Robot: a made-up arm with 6 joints. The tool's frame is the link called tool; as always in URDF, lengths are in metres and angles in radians. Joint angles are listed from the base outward.
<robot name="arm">
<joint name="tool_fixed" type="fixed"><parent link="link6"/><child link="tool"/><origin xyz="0 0 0" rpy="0 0 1.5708"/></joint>
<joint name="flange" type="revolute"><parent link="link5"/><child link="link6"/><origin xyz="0 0.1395 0" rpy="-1.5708 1.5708 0"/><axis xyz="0 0 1"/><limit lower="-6.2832" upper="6.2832"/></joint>
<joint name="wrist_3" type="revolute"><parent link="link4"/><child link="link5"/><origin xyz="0 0 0" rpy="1.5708 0 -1.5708"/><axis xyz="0 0 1"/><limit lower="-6.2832" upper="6.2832"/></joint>
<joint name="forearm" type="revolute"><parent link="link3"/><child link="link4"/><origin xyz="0.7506 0 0" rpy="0 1.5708 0"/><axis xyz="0 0 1"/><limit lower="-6.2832" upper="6.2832"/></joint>
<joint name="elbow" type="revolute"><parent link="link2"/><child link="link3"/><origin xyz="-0.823 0 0" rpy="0 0 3.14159"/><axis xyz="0 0 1"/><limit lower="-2.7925" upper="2.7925"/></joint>
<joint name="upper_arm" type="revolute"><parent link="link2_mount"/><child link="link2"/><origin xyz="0 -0.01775 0" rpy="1.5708 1.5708 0"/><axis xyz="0 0 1"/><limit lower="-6.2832" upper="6.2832"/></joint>
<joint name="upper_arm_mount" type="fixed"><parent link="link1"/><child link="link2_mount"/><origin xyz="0 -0.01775 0"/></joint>
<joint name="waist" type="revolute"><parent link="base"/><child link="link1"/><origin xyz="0 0 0.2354" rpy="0 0 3.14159"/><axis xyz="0 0 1"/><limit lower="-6.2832" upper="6.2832"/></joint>
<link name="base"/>
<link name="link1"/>
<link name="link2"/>
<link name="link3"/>
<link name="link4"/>
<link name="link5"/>
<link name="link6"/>
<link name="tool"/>
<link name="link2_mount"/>
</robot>
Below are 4 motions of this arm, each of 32 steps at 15 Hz.
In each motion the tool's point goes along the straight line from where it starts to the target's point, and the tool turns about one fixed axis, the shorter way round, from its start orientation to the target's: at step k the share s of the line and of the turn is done. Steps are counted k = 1, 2, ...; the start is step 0. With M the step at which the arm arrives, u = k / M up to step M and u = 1 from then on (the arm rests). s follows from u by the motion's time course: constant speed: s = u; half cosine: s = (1 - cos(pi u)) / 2; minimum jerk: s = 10 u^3 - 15 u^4 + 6 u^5.
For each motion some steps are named. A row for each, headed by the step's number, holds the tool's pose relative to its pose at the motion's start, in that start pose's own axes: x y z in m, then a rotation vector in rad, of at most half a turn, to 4 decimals.
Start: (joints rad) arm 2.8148 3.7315 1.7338 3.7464 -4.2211 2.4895
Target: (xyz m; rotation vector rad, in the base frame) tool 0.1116 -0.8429 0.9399 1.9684 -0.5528 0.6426
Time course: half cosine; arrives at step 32
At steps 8, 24, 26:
8: -0.0558 -0.0444 -0.1970 -0.2319 -0.0207 0.1065
24: -0.3254 -0.2589 -1.1480 -1.3518 -0.1209 0.6205
26: -0.3491 -0.2778 -1.2316 -1.4503 -0.1297 0.6657

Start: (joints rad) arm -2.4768 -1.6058 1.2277 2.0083 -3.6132 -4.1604
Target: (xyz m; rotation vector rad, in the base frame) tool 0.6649 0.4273 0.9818 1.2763 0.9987 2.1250
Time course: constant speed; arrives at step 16
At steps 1, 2, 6, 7, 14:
1: -0.0198 0.0042 -0.0092 -0.0502 0.1058 -0.0032
2: -0.0397 0.0084 -0.0183 -0.1003 0.2115 -0.0064
6: -0.1190 0.0252 -0.0550 -0.3009 0.6346 -0.0193
7: -0.1388 0.0294 -0.0641 -0.3511 0.7403 -0.0225
14: -0.2777 0.0588 -0.1283 -0.7022 1.4807 -0.0450

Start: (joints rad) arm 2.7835 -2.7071 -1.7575 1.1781 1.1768 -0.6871
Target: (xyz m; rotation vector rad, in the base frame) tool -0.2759 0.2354 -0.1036 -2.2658 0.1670 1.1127
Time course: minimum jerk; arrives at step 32
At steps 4, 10, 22, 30, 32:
4: -0.0043 0.0060 -0.0088 0.0220 -0.0044 -0.0089
10: -0.0482 0.0675 -0.0981 0.2472 -0.0489 -0.1000
22: -0.2196 0.3075 -0.4471 1.1262 -0.2230 -0.4557
30: -0.2672 0.3742 -0.5440 1.3704 -0.2713 -0.5545
32: -0.2678 0.3750 -0.5453 1.3735 -0.2719 -0.5558

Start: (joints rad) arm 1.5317 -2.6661 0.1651 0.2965 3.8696 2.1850
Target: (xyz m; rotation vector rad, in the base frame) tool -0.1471 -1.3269 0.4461 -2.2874 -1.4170 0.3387
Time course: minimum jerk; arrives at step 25
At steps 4, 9, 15, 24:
4: 0.0204 0.0472 -0.0095 0.0363 -0.0466 0.0448
9: 0.1611 0.3727 -0.0749 0.2866 -0.3682 0.3538
15: 0.4384 1.0139 -0.2037 0.7797 -1.0017 0.9624
24: 0.6419 1.4846 -0.2982 1.1417 -1.4667 1.4092

